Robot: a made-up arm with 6 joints. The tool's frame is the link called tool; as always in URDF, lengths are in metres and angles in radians. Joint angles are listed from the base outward. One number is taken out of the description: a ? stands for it. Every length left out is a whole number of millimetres.
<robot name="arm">
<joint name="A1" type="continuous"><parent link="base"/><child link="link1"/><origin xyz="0 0 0.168" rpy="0 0 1.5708"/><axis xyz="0 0 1"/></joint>
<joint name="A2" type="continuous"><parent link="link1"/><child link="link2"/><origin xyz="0 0 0" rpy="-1.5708 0 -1.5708"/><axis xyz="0 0 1"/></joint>
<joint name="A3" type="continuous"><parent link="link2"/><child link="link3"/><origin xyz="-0.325 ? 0" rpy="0 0 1.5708"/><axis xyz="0 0 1"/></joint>
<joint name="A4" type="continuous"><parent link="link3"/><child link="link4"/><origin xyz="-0.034 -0.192 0" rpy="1.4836 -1.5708 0"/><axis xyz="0 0 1"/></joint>
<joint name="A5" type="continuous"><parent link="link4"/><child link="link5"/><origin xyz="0 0 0" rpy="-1.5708 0 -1.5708"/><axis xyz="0 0 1"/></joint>
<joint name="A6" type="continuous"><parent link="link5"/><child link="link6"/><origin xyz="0 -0.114 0" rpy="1.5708 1.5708 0"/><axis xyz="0 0 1"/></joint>
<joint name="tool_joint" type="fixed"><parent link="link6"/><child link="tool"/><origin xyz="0 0 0" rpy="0 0 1.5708"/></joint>
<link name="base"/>
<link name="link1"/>
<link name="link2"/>
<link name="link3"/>
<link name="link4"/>
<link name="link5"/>
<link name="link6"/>
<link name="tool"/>
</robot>
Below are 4 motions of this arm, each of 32 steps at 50 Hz.
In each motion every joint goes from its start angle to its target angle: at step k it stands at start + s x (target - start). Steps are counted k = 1, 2, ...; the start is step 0. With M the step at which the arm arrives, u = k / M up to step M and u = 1 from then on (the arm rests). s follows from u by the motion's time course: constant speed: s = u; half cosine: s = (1 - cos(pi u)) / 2; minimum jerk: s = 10 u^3 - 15 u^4 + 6 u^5.
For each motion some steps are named. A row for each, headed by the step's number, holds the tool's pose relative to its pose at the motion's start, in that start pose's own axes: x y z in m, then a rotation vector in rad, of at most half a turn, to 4 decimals.
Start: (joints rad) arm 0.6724 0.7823 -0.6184 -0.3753 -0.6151 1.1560
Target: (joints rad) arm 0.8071 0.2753 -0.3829 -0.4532 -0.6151 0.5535
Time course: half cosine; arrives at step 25
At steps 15, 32:
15: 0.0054 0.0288 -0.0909 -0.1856 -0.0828 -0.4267
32: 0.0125 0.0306 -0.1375 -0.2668 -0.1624 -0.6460

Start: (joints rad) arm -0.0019 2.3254 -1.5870 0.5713 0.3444 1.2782
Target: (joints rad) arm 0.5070 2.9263 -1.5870 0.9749 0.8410 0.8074
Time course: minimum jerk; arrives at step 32
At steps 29, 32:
29: 0.1250 -0.3370 0.1348 1.0595 0.4033 -0.3322
32: 0.1253 -0.3396 0.1348 1.0664 0.4060 -0.3335

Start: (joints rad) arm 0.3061 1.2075 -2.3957 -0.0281 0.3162 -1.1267
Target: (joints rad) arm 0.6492 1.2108 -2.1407 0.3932 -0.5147 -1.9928
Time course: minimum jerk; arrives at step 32
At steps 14, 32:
14: -0.0070 -0.0042 0.0041 0.1836 -0.1390 -0.0547
32: 0.0093 -0.0080 0.0000 0.4985 -0.0269 -0.1043

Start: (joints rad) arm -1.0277 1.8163 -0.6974 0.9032 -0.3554 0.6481
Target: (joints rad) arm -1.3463 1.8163 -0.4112 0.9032 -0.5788 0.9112
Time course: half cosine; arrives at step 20
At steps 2, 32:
2: -0.0028 -0.0020 0.0003 0.0052 -0.0093 0.0099
32: -0.0965 -0.0917 -0.0152 0.1863 -0.3840 0.3878

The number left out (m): -0.044
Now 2 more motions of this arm.
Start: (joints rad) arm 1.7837 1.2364 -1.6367 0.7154 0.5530 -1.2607
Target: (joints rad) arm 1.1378 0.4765 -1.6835 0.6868 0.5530 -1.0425
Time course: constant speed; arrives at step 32
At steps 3, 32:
3: -0.0130 -0.0094 -0.0309 0.0896 -0.0203 -0.0129
32: -0.1456 0.1282 -0.2600 0.8350 -0.2322 -0.3537

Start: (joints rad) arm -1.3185 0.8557 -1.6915 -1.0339 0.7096 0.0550
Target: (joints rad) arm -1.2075 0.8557 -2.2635 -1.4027 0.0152 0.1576
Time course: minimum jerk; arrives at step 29
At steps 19, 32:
19: -0.0862 -0.1168 -0.0785 0.3814 -0.7703 0.0603
32: -0.0946 -0.1457 -0.1137 0.4994 -0.9676 0.0392

